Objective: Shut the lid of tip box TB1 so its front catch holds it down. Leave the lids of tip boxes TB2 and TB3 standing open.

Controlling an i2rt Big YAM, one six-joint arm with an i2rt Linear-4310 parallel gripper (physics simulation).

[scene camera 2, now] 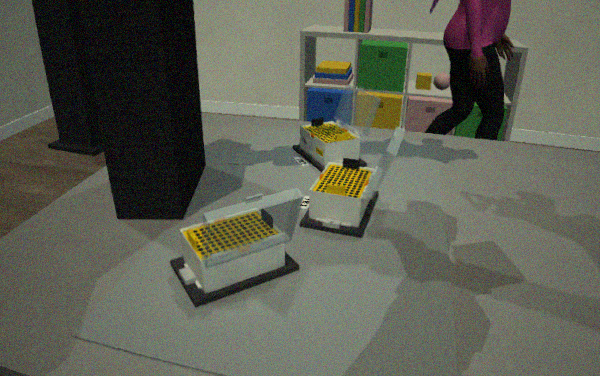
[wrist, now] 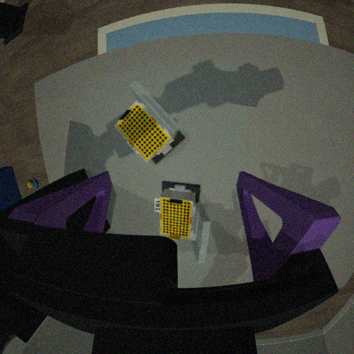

same spot on clear lid: point(wrist: 149, 104) = point(scene camera 2: 360, 87)
